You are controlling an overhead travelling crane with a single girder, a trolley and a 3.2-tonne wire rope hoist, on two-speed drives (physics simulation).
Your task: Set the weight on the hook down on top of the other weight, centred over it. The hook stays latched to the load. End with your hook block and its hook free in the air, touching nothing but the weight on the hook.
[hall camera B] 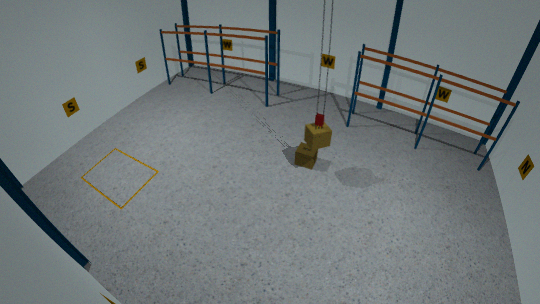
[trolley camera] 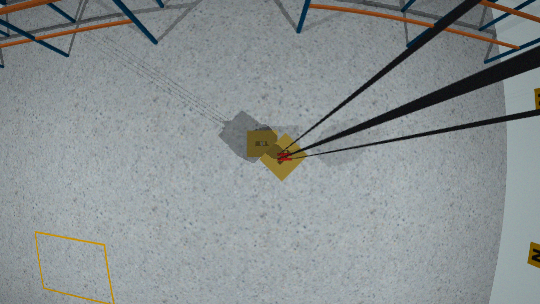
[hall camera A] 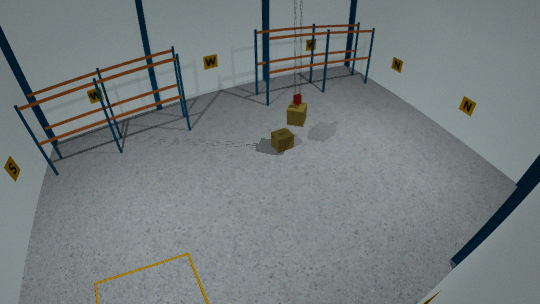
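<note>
The red hook block [hall camera A: 297, 99] [hall camera B: 319, 120] [trolley camera: 284, 157] hangs on its ropes, with its hook latched to a yellow box-shaped weight [hall camera A: 296, 115] [hall camera B: 318, 136] [trolley camera: 282, 170]. This weight hangs in the air, roughly upright. The other yellow weight [hall camera A: 282, 140] [hall camera B: 305, 156] [trolley camera: 254, 137] stands on the floor, lower down. In the trolley camera view the hanging weight is off centre, to the right of and below the standing one, overlaps its corner and is turned about an eighth of a turn against it. In hall camera A a narrow gap shows between them. The hook itself is too small to make out.
One blue and orange rack [hall camera A: 107, 115] [hall camera B: 208, 62] and a second rack [hall camera A: 326, 60] [hall camera B: 428, 112] stand along the W wall, behind the weights. A yellow outlined square [hall camera A: 142, 268] [hall camera B: 136, 160] [trolley camera: 70, 238] is marked on the floor, well away from the weights.
</note>
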